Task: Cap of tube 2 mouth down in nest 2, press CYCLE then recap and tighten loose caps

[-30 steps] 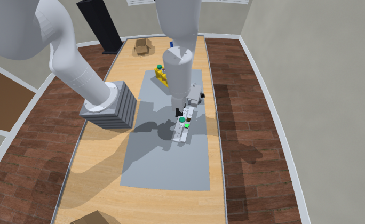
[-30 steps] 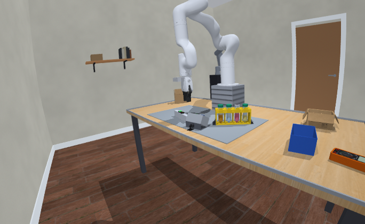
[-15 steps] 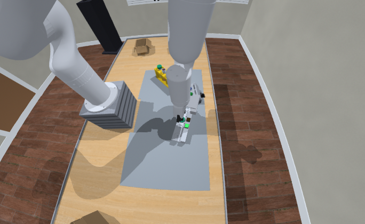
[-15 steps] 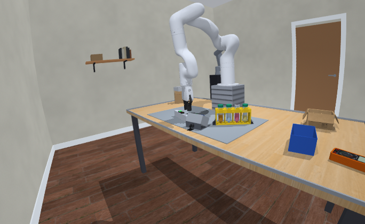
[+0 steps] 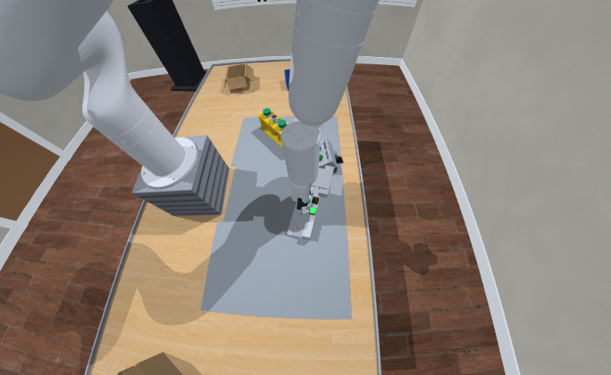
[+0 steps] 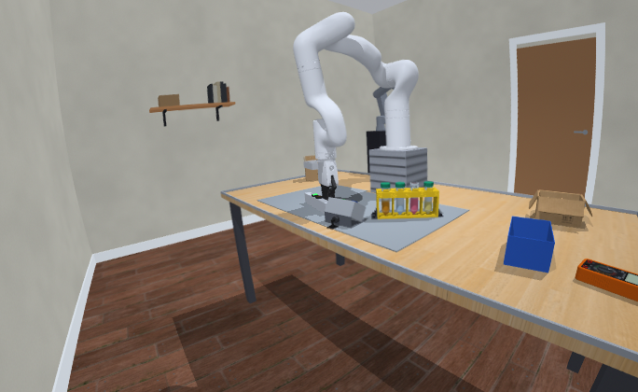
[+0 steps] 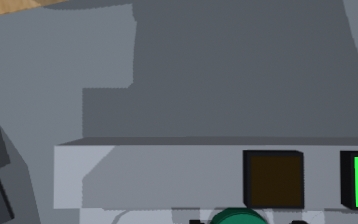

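The green cap is 3 cm below my hand. Round my hand: green key (2 cm ahead, 16 cm to the left, 2 cm above); then key housing (4 cm ahead, 19 cm to the left, 1 cm above); then blue key (1 cm ahead, 20 cm to the left, 2 cm above).
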